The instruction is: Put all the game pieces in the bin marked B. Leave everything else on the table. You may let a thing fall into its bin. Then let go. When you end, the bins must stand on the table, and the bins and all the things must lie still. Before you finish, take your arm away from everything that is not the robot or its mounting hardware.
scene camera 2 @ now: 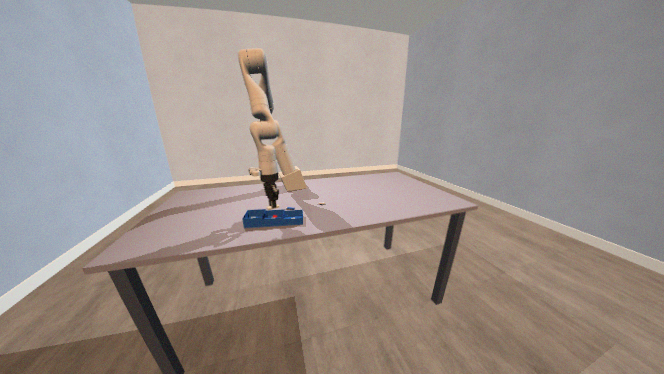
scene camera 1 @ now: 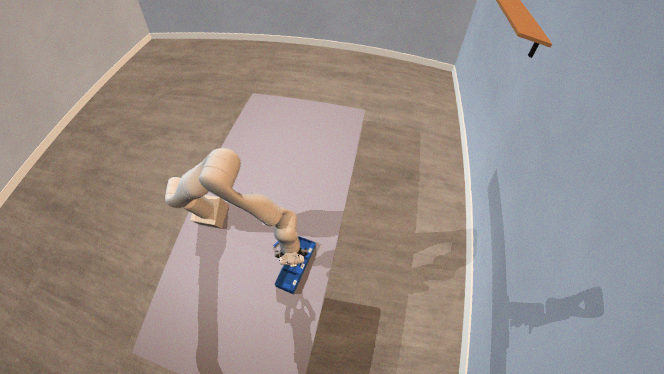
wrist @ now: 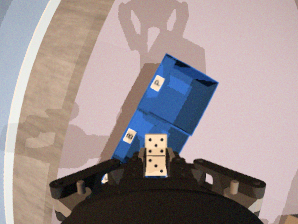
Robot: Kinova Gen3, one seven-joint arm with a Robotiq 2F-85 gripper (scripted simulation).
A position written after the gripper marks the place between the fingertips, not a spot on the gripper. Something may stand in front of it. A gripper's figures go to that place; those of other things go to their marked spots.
Scene:
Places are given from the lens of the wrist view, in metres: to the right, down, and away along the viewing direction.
gripper (wrist: 155, 155): 0.01, 0.05, 0.16
blue bin (wrist: 184, 92): 0.06, -0.03, 0.22
white domino (wrist: 155, 144): 0.01, 0.04, 0.16
The marked spots on the blue bin and the white domino are 0.11 m apart.

